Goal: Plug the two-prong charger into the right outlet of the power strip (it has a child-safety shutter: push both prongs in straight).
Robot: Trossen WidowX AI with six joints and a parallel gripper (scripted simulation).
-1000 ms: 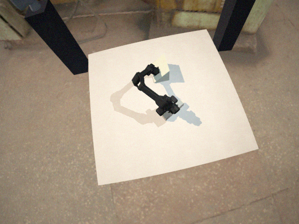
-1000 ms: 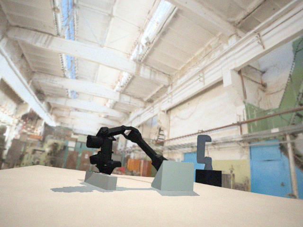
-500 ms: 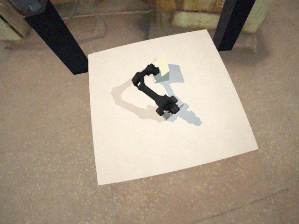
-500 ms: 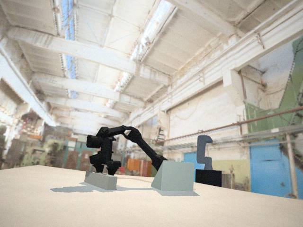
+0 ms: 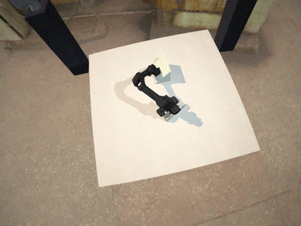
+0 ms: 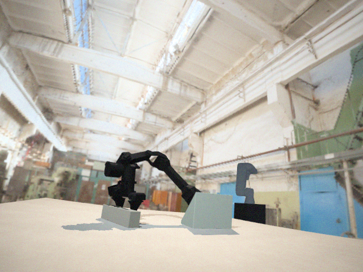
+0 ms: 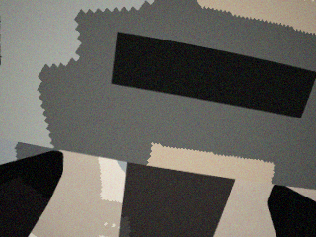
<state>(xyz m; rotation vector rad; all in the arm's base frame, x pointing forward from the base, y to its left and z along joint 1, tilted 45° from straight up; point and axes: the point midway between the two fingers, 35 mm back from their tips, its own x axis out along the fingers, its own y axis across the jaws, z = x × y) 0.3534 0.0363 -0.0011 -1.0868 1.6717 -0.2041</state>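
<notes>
Right now the black two-prong charger is 2 cm ahead of my gripper tip, 1 cm to the left of it and 1 cm above it.
</notes>
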